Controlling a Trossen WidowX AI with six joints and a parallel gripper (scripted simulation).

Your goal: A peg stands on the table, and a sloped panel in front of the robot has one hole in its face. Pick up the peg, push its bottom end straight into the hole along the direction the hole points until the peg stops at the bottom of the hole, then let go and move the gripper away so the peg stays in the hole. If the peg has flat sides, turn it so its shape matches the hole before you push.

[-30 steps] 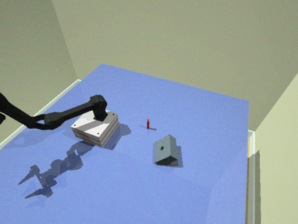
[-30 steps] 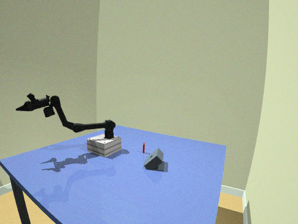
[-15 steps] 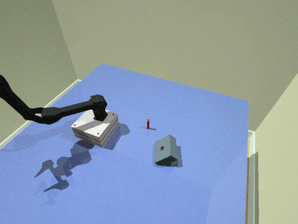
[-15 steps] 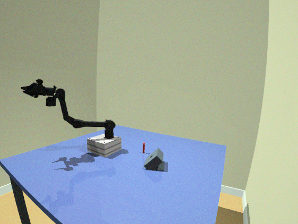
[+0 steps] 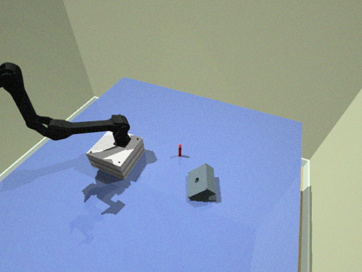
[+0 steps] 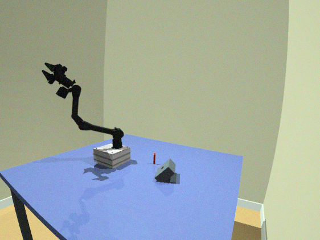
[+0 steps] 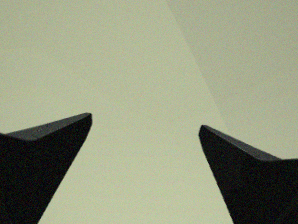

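The red round peg is 610 mm ahead of my gripper tip, 600 mm below it and 430 mm to the left of it. From my gripper tip the other things lie so: grey sloped panel 760 mm ahead, 620 mm below, 280 mm to the left.
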